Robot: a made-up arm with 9 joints. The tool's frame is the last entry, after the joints.
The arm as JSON. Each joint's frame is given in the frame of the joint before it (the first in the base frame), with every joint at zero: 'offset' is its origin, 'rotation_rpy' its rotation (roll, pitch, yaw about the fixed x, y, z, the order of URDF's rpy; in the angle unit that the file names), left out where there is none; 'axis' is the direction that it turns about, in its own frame. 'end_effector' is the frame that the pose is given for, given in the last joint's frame.
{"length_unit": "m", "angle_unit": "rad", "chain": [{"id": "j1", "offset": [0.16, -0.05, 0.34], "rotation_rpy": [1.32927, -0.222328, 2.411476], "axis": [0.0, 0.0, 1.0]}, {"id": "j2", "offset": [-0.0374, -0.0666, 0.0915], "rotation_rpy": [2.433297, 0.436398, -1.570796], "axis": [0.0, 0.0, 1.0]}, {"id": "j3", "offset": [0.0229, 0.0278, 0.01], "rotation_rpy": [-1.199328, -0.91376, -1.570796], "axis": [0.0, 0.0, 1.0]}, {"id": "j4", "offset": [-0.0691, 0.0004, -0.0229], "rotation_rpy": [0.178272, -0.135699, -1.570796], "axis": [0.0, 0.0, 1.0]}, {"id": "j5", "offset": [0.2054, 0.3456, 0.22], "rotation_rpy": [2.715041, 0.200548, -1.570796], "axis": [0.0, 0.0, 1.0]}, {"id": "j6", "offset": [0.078, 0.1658, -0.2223], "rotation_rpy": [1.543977, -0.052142, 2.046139], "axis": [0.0, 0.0, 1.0]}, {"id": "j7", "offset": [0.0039, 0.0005, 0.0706], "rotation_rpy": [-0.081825, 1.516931, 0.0], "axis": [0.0, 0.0, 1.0]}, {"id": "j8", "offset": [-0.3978, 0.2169, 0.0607], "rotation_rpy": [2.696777, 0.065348, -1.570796], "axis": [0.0, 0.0, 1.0]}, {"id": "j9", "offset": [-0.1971, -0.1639, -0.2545], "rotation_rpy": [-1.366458, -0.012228, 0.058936], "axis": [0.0, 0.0, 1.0]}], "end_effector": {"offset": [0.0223, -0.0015, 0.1], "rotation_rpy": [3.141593, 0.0, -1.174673]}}
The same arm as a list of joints. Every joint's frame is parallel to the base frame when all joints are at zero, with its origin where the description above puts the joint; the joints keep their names.
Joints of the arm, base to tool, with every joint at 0 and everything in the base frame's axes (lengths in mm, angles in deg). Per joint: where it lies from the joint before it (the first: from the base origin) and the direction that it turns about. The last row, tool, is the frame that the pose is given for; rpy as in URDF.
j1: axis 0.686894 0.688294 0.233298 offset 160 -50 340
j2: axis -y offset 90 60 -50
j3: axis 0.0045 -0.221701 -0.975104 offset 20 -10 -30
j4: axis -z offset 40 60 10
j5: axis -0.440576 0.099795 0.892151 offset -40 -400 -220
j6: axis 0.193994 0.980871 0.0161 offset 30 139.9 -250
j7: axis -0.913826 0.240807 -0.327009 offset 10 70 0
j8: axis 0.908021 0.202905 0.366508 offset -30 410 200
j9: axis +y offset -280 -200 110
tool: offset 10 100 -20 rpy 90 0 0

